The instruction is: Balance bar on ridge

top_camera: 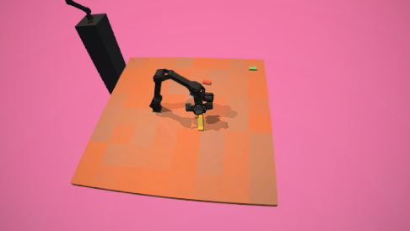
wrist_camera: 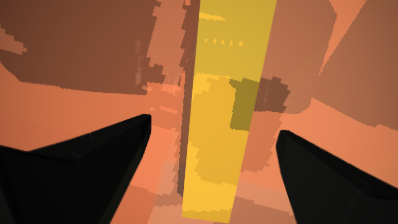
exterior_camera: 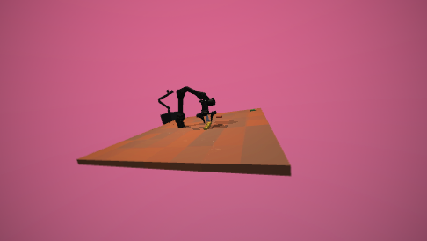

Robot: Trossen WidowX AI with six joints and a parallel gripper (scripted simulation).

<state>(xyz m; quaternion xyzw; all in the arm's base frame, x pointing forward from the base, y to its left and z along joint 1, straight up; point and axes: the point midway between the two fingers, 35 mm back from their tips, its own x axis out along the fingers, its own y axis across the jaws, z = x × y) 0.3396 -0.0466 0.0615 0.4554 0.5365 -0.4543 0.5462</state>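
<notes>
The yellow bar is 30 mm to the right of my gripper tip and 20 mm below it. Also, from my gripper tip: small red block 10 mm ahead, 350 mm to the left, 20 mm below; green block 400 mm ahead, 550 mm to the left, 20 mm below.
</notes>
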